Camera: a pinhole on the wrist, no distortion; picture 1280 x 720 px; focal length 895.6 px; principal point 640.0 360.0 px. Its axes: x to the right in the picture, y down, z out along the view. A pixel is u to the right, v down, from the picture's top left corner.
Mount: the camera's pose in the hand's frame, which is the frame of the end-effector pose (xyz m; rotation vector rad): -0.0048 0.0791 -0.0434 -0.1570 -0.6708 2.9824
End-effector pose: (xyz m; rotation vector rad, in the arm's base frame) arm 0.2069 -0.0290 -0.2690 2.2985 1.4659 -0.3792
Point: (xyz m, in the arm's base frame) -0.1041 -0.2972 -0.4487
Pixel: 1047 626
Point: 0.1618 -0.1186 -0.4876
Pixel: 516 335
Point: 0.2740 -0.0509 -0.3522
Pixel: 162 93
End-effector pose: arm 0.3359 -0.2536 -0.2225 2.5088 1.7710 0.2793
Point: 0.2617 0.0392 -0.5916
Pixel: 115 522
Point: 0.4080 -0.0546 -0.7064
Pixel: 273 184
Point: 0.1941 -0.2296 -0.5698
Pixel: 642 546
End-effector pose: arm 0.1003 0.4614 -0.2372 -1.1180 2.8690 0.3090
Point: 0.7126 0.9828 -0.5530
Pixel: outside the picture
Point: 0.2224 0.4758 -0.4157
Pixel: 760 595
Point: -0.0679 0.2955 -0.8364
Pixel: 65 193
